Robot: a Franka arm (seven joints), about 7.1 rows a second.
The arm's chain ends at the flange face. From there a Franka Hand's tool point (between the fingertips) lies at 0.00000 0.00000 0.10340 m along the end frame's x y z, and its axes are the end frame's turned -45 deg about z.
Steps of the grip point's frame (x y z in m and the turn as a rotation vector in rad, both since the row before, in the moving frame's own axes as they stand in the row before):
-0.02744 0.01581 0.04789 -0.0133 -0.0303 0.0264
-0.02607 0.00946 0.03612 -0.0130 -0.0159 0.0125
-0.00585 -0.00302 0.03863 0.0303 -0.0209 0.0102
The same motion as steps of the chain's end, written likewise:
-0.00694 0.02741 0.04795 -0.0308 -0.0120 0.0264
-0.01152 0.02301 0.03614 -0.0204 -0.0021 0.0125
-0.00253 0.00271 0.03870 0.0066 -0.0362 0.0102

